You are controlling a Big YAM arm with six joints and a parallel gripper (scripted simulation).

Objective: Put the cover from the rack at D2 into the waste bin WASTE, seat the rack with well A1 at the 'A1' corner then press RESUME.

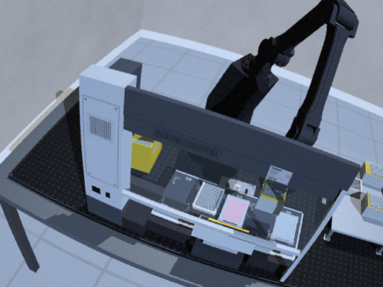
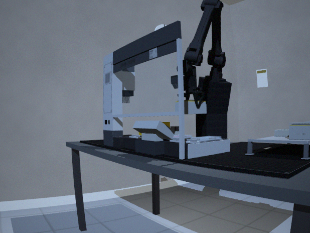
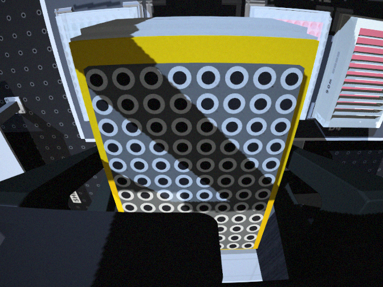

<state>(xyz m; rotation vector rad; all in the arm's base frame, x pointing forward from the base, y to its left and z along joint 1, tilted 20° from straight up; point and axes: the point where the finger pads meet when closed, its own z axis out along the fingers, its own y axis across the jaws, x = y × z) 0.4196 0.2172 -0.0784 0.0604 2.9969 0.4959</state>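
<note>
My hand is 10 cm to the left of the pink plate and 15 cm above it. Also, from my hand: tip rack: 1 cm ahead, 1 cm to the left, 1 cm above; reservoir W06: 20 cm to the right, 14 cm below; clear plate: 1 cm ahead, 10 cm to the left, 15 cm below.
</note>
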